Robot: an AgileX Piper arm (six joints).
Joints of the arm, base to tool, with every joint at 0 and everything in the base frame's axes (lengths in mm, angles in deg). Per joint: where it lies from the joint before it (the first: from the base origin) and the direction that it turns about. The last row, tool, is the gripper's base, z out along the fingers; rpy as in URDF.
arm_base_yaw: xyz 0 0 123 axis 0 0 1
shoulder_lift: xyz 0 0 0 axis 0 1 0
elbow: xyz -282.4 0 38.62 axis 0 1 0
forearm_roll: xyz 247.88 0 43.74 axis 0.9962 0 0.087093
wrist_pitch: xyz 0 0 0 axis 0 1 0
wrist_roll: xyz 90.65 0 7.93 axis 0.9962 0 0.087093
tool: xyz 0 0 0 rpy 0 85.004 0
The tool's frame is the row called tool.
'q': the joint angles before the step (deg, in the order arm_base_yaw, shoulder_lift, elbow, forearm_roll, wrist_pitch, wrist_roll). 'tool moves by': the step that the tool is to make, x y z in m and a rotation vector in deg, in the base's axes. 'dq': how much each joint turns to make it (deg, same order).
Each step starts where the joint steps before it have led.
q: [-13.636, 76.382, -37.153, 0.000, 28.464, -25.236]
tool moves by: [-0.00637, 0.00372, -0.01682, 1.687, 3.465, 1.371]
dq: [0.000, 1.494, 2.480, 2.809, -0.169, -3.359]
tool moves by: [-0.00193, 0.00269, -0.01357, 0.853, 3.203, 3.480]
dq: [-0.001, 2.236, 1.162, 2.858, 0.118, -5.720]
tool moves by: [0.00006, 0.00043, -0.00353, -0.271, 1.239, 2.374]
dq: [0.002, 0.827, 0.029, 0.479, 0.425, -2.825]
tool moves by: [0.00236, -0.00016, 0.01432, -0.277, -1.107, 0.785]
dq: [0.000, -1.880, -2.057, -0.020, 2.843, -0.574]
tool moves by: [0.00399, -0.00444, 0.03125, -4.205, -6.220, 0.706]
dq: [-0.002, -4.408, -3.201, -4.077, 0.506, 1.793]
